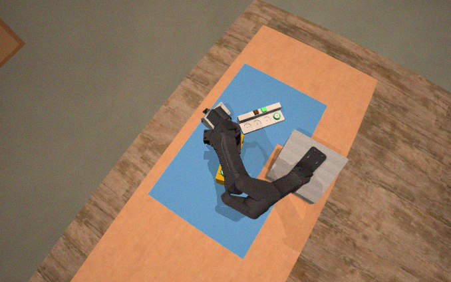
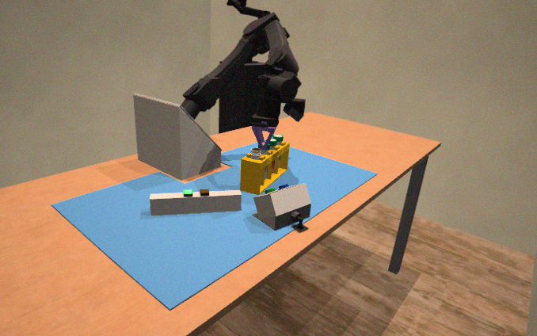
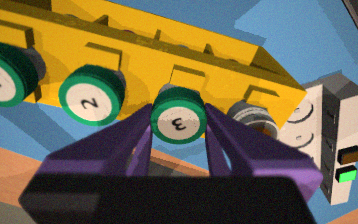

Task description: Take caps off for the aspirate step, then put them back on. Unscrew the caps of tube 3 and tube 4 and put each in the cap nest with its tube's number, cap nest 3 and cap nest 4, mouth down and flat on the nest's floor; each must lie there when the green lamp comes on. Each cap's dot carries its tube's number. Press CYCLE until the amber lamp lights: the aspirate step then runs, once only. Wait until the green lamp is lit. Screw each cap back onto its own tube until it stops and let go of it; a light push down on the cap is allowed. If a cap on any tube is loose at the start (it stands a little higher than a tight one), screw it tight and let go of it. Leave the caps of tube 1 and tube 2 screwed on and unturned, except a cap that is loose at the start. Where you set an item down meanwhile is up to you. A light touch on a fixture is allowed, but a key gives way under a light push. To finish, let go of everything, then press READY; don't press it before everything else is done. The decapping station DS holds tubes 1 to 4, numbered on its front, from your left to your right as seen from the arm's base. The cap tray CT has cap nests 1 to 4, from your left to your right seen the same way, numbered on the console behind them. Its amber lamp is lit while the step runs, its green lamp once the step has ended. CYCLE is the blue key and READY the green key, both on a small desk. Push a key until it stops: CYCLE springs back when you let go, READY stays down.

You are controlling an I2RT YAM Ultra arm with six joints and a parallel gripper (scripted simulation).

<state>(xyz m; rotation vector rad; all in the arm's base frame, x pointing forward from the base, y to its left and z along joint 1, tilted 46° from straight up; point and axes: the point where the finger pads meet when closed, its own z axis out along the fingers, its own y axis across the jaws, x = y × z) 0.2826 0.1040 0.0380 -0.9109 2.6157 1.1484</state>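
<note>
Now: the cap 3 right at my hand. From my hand the other things lie so: green key: 150 mm ahead, 130 mm to the right, 50 mm below; then blue key: 160 mm ahead, 80 mm to the right, 50 mm below; then cap 2: 50 mm to the left, 20 mm behind.
</note>
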